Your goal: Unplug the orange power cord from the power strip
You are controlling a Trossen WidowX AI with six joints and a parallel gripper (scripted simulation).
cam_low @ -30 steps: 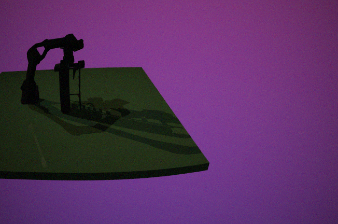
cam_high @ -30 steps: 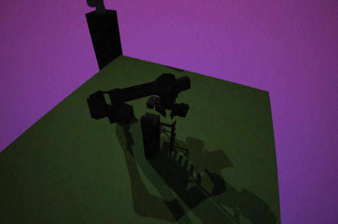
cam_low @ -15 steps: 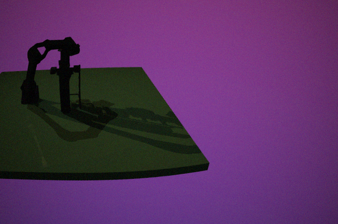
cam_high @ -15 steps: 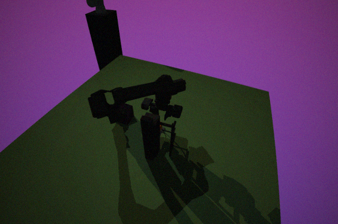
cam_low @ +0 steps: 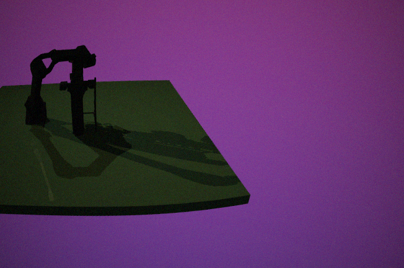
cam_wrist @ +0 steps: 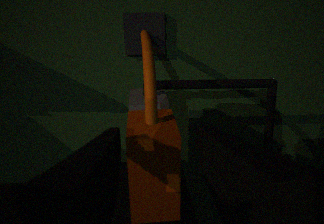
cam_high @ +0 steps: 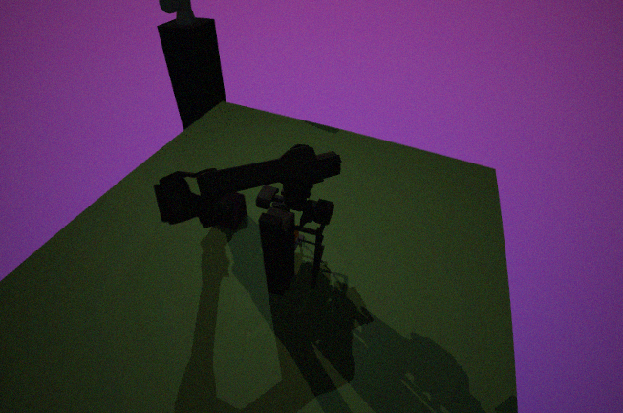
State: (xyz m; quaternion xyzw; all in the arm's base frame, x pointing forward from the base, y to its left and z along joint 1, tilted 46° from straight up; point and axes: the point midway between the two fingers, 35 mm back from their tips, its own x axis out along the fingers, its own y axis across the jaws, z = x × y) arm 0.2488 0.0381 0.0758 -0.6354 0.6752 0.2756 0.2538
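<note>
Now: the dark upright post 14 cm to the right of my gripper tip and 4 cm above it.
</note>
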